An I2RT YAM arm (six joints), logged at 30 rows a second.
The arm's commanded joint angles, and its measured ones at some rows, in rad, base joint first. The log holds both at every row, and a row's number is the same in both.
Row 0, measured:
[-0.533, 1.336, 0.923, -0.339, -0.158, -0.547]
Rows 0 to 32, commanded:
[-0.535, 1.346, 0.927, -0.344, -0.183, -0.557]
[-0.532, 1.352, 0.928, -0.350, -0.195, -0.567]
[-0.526, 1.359, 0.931, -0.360, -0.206, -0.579]
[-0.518, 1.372, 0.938, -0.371, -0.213, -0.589]
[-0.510, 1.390, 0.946, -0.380, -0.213, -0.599]
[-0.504, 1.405, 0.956, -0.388, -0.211, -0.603]
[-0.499, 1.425, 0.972, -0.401, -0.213, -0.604]
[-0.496, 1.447, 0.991, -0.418, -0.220, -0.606]
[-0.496, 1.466, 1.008, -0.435, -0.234, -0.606]
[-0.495, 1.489, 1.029, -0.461, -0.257, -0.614]
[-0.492, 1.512, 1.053, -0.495, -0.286, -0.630]
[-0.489, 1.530, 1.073, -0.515, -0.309, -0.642]
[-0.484, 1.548, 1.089, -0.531, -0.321, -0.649]
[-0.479, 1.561, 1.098, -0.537, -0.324, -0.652]
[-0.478, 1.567, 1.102, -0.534, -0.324, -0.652]
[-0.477, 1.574, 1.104, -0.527, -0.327, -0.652]
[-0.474, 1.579, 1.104, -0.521, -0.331, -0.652]
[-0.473, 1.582, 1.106, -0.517, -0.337, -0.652]
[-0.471, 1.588, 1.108, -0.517, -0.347, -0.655]
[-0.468, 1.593, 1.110, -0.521, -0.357, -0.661]
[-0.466, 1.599, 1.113, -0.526, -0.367, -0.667]
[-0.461, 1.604, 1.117, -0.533, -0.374, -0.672]
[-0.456, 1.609, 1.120, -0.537, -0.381, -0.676]
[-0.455, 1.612, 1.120, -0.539, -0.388, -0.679]
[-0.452, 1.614, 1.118, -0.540, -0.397, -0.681]
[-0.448, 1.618, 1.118, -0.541, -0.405, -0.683]
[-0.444, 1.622, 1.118, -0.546, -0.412, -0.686]
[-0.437, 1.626, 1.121, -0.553, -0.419, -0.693]
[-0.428, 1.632, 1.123, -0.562, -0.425, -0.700]
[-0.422, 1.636, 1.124, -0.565, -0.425, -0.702]
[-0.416, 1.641, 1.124, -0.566, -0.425, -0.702]
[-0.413, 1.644, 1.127, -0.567, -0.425, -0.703]
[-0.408, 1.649, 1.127, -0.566, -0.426, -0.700]
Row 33, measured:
[-0.434, 1.629, 1.111, -0.520, -0.382, -0.686]
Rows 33 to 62, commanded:
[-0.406, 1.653, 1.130, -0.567, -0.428, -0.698]
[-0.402, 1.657, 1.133, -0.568, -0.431, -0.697]
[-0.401, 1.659, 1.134, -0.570, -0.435, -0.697]
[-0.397, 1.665, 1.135, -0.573, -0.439, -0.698]
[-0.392, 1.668, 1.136, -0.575, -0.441, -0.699]
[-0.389, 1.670, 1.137, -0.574, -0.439, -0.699]
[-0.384, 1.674, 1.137, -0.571, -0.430, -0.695]
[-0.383, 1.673, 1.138, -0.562, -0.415, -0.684]
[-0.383, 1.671, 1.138, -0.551, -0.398, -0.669]
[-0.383, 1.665, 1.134, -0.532, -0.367, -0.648]
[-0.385, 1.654, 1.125, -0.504, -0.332, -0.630]
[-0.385, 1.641, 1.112, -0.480, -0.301, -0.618]
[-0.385, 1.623, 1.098, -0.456, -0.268, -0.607]
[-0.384, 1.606, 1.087, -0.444, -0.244, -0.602]
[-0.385, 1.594, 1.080, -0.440, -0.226, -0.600]
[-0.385, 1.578, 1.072, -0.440, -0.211, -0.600]
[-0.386, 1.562, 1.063, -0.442, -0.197, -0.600]
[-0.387, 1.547, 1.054, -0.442, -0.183, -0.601]
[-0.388, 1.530, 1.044, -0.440, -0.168, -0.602]
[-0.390, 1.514, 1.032, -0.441, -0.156, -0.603]
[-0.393, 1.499, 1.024, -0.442, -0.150, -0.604]
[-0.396, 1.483, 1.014, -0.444, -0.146, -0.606]
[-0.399, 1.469, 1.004, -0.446, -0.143, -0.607]
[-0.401, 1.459, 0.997, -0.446, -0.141, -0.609]
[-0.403, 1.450, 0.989, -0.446, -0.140, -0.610]
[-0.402, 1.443, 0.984, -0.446, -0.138, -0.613]
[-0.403, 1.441, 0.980, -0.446, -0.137, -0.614]
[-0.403, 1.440, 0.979, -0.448, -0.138, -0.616]
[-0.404, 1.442, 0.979, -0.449, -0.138, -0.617]
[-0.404, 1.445, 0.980, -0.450, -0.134, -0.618]
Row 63, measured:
[-0.400, 1.448, 0.993, -0.444, -0.148, -0.617]
